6 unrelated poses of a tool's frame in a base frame.
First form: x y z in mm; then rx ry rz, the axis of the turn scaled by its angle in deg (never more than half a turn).
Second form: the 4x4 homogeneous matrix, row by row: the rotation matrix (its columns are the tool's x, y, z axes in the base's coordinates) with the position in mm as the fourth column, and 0 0 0 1 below. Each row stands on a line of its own. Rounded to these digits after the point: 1 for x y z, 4 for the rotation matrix.
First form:
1: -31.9, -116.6, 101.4, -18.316, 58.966, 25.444
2: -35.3, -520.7, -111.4, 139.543, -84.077, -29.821
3: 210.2, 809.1, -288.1, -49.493, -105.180, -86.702
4: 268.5, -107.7, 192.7, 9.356, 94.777, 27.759
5: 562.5, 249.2, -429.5, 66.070, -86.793, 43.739
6: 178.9, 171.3, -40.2, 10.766, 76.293, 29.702
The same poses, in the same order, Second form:
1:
0.4398, -0.4968, 0.7482, -31.9
0.2034, 0.8665, 0.4558, -116.6
-0.8748, -0.0483, 0.4822, 101.4
0, 0, 0, 1

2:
0.4288, -0.7973, -0.4247, -35.3
-0.8867, -0.4613, -0.0293, -520.7
-0.1726, 0.3892, -0.9049, -111.4
0, 0, 0, 1

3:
-0.6074, 0.7931, -0.0446, 210.2
0.1076, 0.1378, 0.9846, 809.1
0.7871, 0.5932, -0.1690, -288.1
0, 0, 0, 1

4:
-0.1496, -0.1717, 0.9737, 268.5
0.3807, 0.8989, 0.2170, -107.7
-0.9125, 0.4032, -0.0691, 192.7
0, 0, 0, 1

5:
0.0000, -0.9371, -0.3490, 562.5
-0.2770, 0.3354, -0.9004, 249.2
0.9609, 0.0967, -0.2596, -429.5
0, 0, 0, 1

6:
0.1440, -0.2518, 0.9570, 178.9
0.4616, 0.8725, 0.1601, 171.3
-0.8753, 0.4187, 0.2419, -40.2
0, 0, 0, 1

